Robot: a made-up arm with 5 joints.
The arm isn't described. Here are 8 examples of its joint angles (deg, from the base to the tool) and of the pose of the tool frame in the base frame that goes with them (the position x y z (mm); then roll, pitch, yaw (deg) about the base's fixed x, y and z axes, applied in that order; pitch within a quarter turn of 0, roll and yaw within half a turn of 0).
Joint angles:
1: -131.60 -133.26 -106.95 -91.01 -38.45
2: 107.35 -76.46 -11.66 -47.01 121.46
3: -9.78 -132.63 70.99 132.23 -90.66
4: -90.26 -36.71 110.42 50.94 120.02
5: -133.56 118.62 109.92 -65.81 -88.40
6: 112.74 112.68 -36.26 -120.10 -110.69
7: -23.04 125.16 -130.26 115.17 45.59
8: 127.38 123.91 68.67 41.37 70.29
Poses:
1: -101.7 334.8 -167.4 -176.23 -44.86 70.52
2: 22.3 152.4 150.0 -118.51 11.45 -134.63
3: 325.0 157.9 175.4 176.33 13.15 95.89
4: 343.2 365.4 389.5 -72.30 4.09 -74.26
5: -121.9 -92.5 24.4 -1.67 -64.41 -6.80
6: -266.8 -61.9 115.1 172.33 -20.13 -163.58
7: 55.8 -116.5 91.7 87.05 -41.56 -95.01
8: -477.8 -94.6 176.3 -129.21 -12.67 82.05
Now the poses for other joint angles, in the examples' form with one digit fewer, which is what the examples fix.
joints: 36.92 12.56 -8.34 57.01 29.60
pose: -162 -108 339 28.8 21.1 14.7
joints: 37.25 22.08 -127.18 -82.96 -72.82
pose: -242 -36 279 54.7 13.2 -44.9
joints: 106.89 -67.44 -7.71 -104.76 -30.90
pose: -118 415 134 75.8 29.1 167.7
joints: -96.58 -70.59 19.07 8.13 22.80
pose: 334 290 227 -95.5 15.6 -99.9
